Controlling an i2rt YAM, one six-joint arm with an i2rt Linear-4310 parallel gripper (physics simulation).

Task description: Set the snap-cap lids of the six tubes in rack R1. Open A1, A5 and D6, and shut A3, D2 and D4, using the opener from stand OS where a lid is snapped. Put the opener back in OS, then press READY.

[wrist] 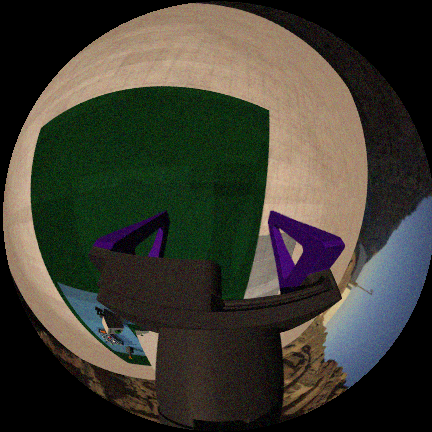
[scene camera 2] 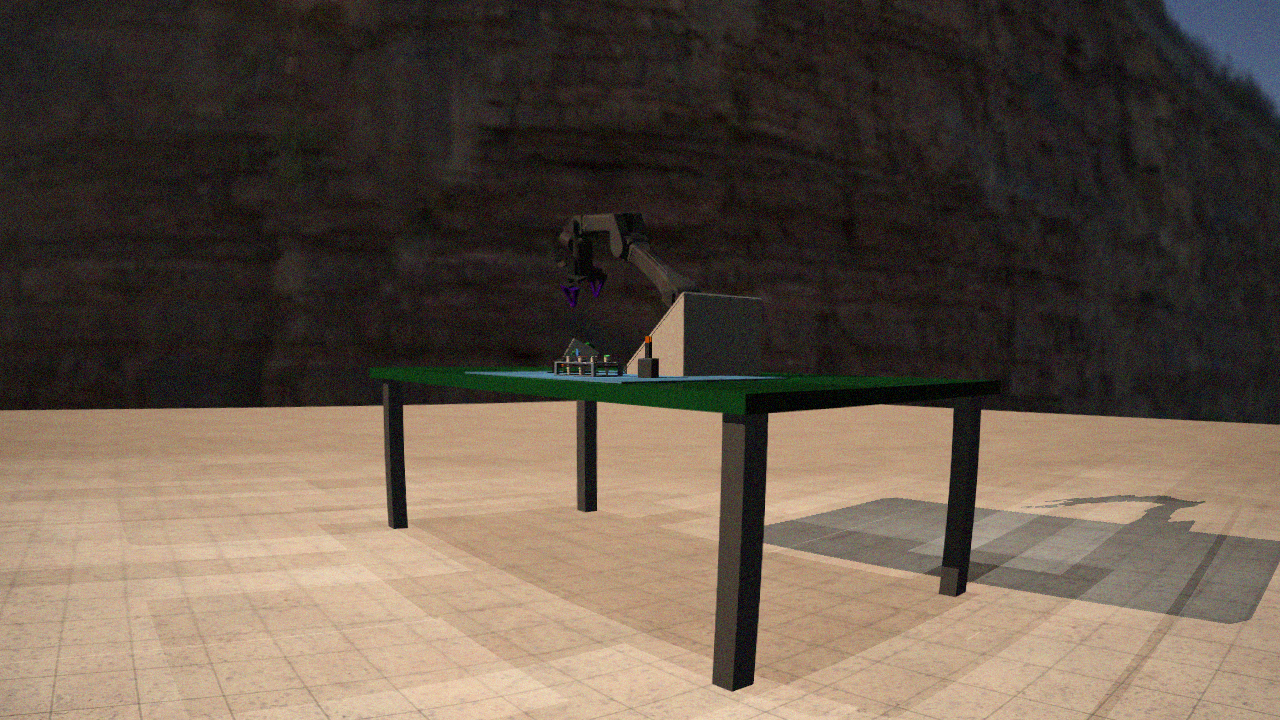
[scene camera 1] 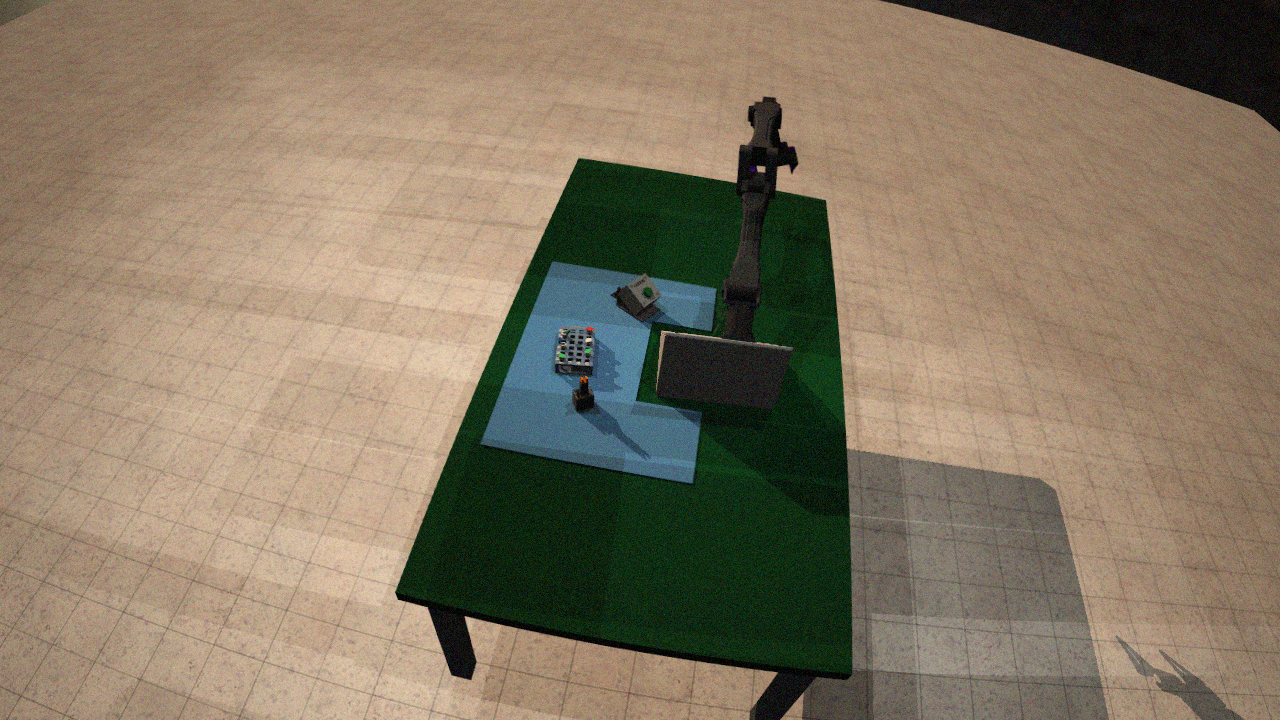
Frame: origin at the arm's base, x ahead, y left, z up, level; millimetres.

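Where they show: gripper, between the fingertips: [wrist: 218, 216] [scene camera 2: 584, 301]; arm's base, origin of its link: [scene camera 2: 707, 325] [scene camera 1: 736, 340].
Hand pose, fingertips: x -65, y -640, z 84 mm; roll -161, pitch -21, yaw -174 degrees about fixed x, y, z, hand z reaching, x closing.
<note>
Each offset is from my fingertips to the top centre of the thing. "spot": to the spot under its first point. Level surfaces: height alone.
My gripper [scene camera 2: 585, 300] [wrist: 218, 216] has purple fingers spread wide, with nothing between them; it is high above the far part of the table, away from the rack. Rack R1 @[dx +426, dy +652, dz -144 mm] [scene camera 1: 573, 368] [scene camera 2: 586, 368] is a small grey grid on the blue mat, holding several tubes with green, white and red spots at their tops. The lid states are too small to tell. The opener @[dx +376, dy +805, dz -118 mm] [scene camera 1: 583, 383] [scene camera 2: 648, 345], with an orange tip, stands upright in the dark stand OS @[dx +376, dy +805, dz -163 mm] [scene camera 1: 583, 401] [scene camera 2: 648, 368] beside the rack. A green button @[spot: dx +287, dy +466, dz -135 mm] [scene camera 1: 648, 292], likely READY, is on a tilted grey box @[dx +308, dy +450, dz -119 mm] [scene camera 1: 636, 291].
The blue mat @[dz -203 mm] [scene camera 1: 590, 443] [wrist: 80, 295] lies on the green table [scene camera 1: 626, 555] [scene camera 2: 572, 386] [wrist: 150, 150]. A tall grey panel [scene camera 1: 723, 369] [scene camera 2: 723, 334] stands by the arm's base, to the right of the rack in the first scene view. The arm extends beyond it, over the table's far end.
</note>
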